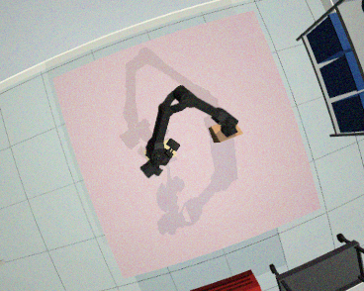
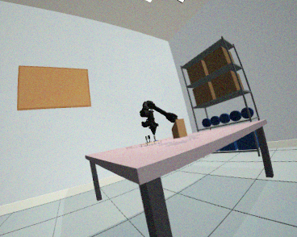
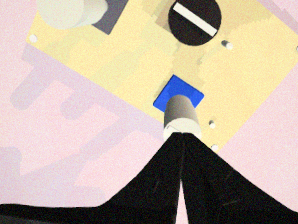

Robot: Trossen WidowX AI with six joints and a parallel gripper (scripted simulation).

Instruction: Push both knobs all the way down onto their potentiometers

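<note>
My gripper tip is now 2 cm above the potentiometer knob. Round my gripper tip: tan potentiometer 2 cm ahead, 4 cm to the right, 3 cm below.
</note>
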